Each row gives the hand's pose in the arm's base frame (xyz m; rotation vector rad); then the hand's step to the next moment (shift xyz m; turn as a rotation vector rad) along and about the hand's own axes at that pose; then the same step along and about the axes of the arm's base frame.
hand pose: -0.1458 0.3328 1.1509 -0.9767 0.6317 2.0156
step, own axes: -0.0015 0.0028 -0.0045 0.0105 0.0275 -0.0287
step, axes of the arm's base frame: 0.0002 -0.0054 -0.0011 -0.0148 -0.0310 -0.0226
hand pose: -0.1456 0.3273 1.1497 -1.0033 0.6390 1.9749
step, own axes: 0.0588 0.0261 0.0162 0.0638 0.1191 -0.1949
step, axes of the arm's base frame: -0.0494 0.0230 -0.0378 -0.0410 -0.1771 -0.1523
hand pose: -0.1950 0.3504 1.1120 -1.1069 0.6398 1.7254
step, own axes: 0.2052 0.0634 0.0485 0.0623 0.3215 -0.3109
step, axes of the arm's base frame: -0.1043 0.1025 -0.1646 -0.1799 -0.3534 -0.2160
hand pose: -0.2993 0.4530 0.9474 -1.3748 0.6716 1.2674
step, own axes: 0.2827 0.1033 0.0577 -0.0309 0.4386 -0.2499
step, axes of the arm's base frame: -0.0363 0.1009 -0.2871 -0.3306 -0.3486 -0.1579
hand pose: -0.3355 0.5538 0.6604 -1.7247 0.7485 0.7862
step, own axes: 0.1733 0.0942 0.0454 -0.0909 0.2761 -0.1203
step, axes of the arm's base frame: 0.0205 0.0012 -0.2014 -0.2556 -0.1763 -0.0508
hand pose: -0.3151 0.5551 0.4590 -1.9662 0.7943 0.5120
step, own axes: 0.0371 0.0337 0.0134 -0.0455 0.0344 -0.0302
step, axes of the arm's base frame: 0.0018 -0.0126 -0.0503 -0.0554 -0.0242 0.0226
